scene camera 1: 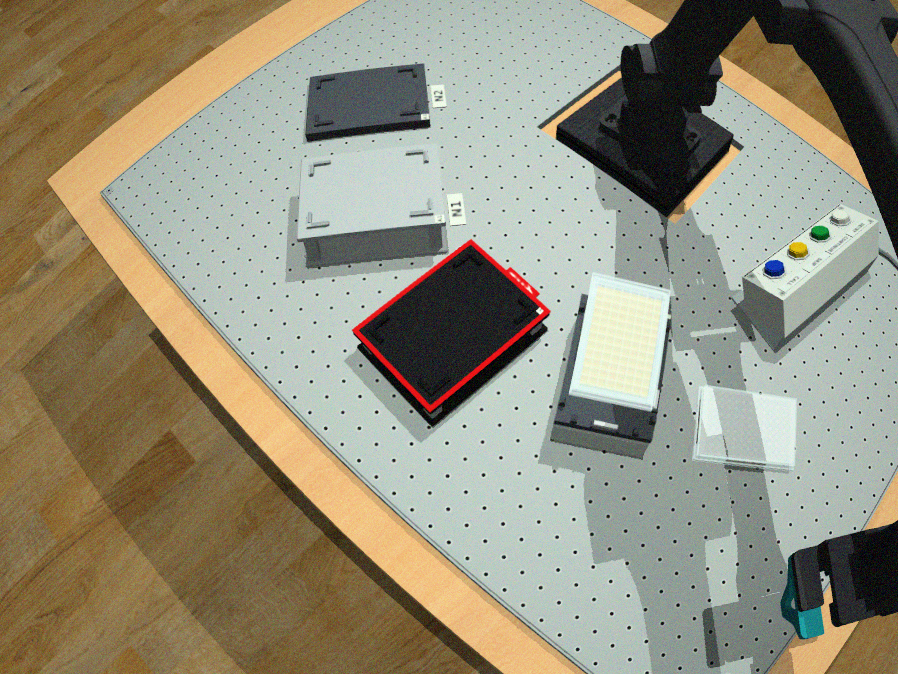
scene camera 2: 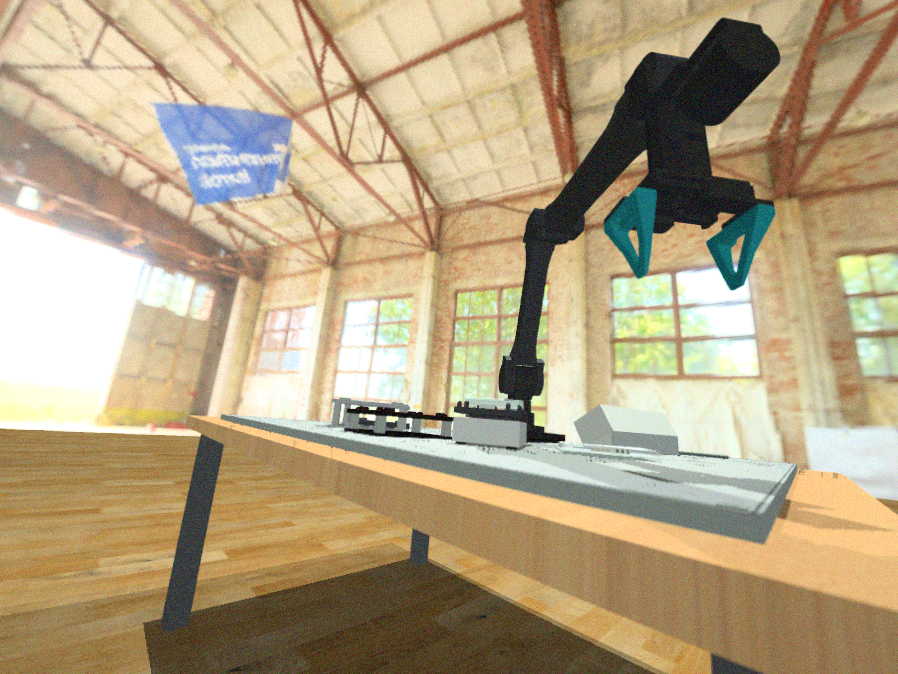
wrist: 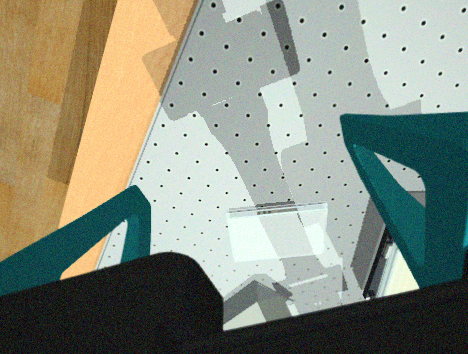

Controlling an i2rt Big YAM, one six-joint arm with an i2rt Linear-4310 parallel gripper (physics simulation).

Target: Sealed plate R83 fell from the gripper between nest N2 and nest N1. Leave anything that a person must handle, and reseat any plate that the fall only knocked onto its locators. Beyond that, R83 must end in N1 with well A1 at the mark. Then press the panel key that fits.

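Frame: origin at the arm's base, x right, y back, z down, level; centimetres.
Seen in the pictures: gripper, fingertip midpoint: (scene camera 1: 830, 596) (scene camera 2: 690, 282) (wrist: 236, 164); arm's base at its link origin: (scene camera 1: 650, 135).
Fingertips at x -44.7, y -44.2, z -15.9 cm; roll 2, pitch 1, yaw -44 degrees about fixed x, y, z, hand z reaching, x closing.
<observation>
Pixels of each thing's top centre, then the offset from my fingertips to it. "pt": a spot on its surface instead.
- plate with cream wells, top centre: (scene camera 1: 624, 334) (wrist: 422, 291) (scene camera 2: 496, 396) dx +30.8, dy +13.4, dz +9.9 cm
- dark-topped grey block at a spot on its surface: (scene camera 1: 603, 435) (scene camera 2: 486, 419) pt dx +26.9, dy +5.2, dz +14.1 cm
- lid at its top centre: (scene camera 1: 749, 425) (wrist: 278, 237) (scene camera 2: 603, 445) dx +14.1, dy +17.2, dz +16.6 cm
- Nest N1 at its top centre: (scene camera 1: 368, 184) (scene camera 2: 374, 400) dx +63.7, dy +12.1, dz +11.5 cm
- nest N2 at its top centre: (scene camera 1: 366, 93) (scene camera 2: 380, 418) dx +78.4, dy +26.1, dz +15.8 cm
- key panel at its top centre: (scene camera 1: 826, 246) (scene camera 2: 626, 409) dx +16.8, dy +39.7, dz +9.7 cm
- black nest with a red border, top centre: (scene camera 1: 451, 317) (scene camera 2: 402, 409) dx +46.4, dy +5.7, dz +13.5 cm
A plate with cream wells (scene camera 1: 622, 340) (wrist: 401, 274) lies on a dark-topped grey block (scene camera 1: 603, 435) (scene camera 2: 489, 431), slightly turned, with the block's near end exposed. I cannot read a name or find A1 on it. A clear flat plate or lid (scene camera 1: 747, 429) (wrist: 250, 240) lies on the perforated board beside it. Nest N1 (scene camera 1: 369, 192), light grey and raised, and nest N2 (scene camera 1: 366, 100), dark and low, hold no plate. The key panel (scene camera 1: 812, 272) (scene camera 2: 631, 429) has blue, yellow, green and white keys. My gripper (scene camera 2: 688, 281) (wrist: 236, 164) is open and empty, high above the table's near right part.
A black nest with a red border (scene camera 1: 449, 326) stands between N1 and the grey block. The arm's black base (scene camera 1: 645, 145) is at the back. The wooden table edge (scene camera 1: 304, 471) runs along the near left. White labels (scene camera 1: 438, 95) (scene camera 1: 455, 208) mark N2 and N1.
</observation>
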